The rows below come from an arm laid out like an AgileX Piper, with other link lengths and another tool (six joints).
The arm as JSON. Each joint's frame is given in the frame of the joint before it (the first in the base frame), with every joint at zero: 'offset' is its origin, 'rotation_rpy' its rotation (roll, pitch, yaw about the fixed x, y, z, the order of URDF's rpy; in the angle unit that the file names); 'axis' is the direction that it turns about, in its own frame. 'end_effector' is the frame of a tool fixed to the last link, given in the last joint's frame.
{
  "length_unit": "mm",
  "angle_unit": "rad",
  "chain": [
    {
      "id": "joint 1",
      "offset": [
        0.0,
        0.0,
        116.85
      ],
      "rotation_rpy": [
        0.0,
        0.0,
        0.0
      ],
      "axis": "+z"
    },
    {
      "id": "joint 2",
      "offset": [
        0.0,
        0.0,
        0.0
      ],
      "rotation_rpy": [
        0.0,
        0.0,
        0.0
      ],
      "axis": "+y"
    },
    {
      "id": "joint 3",
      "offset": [
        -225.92,
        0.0,
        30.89
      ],
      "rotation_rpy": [
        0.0,
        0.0,
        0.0
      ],
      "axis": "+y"
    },
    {
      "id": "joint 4",
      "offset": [
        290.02,
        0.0,
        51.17
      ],
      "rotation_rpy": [
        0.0,
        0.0,
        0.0
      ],
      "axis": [
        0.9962,
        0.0,
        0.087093
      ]
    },
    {
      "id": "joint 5",
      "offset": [
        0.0,
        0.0,
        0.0
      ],
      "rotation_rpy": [
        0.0,
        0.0,
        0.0
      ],
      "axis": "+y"
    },
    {
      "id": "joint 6",
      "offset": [
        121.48,
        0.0,
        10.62
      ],
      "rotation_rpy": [
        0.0,
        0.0,
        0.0
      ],
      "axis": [
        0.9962,
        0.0,
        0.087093
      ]
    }
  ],
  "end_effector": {
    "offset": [
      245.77,
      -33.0,
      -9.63
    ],
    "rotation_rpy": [
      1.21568,
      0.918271,
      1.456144
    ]
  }
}
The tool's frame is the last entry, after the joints.
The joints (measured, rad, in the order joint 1, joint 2, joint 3, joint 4, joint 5, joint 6), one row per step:
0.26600 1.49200 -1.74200 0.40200 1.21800 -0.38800
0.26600 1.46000 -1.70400 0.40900 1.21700 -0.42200
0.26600 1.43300 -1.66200 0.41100 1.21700 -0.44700
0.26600 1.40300 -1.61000 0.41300 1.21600 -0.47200
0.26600 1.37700 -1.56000 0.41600 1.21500 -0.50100
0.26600 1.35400 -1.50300 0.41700 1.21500 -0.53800
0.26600 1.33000 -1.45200 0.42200 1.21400 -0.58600
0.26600 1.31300 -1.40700 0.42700 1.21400 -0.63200
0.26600 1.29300 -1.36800 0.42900 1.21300 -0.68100
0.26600 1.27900 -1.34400 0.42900 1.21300 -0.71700
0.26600 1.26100 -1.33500 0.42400 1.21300 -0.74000
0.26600 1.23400 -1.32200 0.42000 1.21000 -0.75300
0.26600 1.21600 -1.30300 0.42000 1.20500 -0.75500
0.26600 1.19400 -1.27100 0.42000 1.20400 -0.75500
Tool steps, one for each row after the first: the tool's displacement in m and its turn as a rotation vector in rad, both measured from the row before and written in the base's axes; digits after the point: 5 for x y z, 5 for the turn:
-0.00717 -0.00026 -0.00107 -0.01152 -0.01092 0.02576
-0.00758 -0.00186 -0.00650 -0.01418 0.00199 0.01827
-0.00922 -0.00233 -0.00983 -0.01533 0.00794 0.01811
-0.00884 -0.00193 -0.01070 -0.01634 0.00813 0.02154
-0.01011 -0.00301 -0.01569 -0.02402 0.01415 0.02773
-0.00900 -0.00148 -0.01161 -0.02176 0.00211 0.03708
-0.00834 -0.00114 -0.01211 -0.02052 0.00503 0.03638
-0.00647 -0.00166 -0.00808 -0.02095 -0.00671 0.03815
-0.00386 -0.00138 -0.00438 -0.01559 -0.00842 0.02831
-0.00042 -0.00201 0.00346 -0.01069 -0.02148 0.01734
-0.00083 -0.00185 0.00579 -0.00404 -0.02361 0.00830
-0.00242 -0.00095 -0.00040 0.00052 -0.00434 -0.00045
-0.00660 -0.00185 -0.00566 -0.00232 0.00879 -0.00040

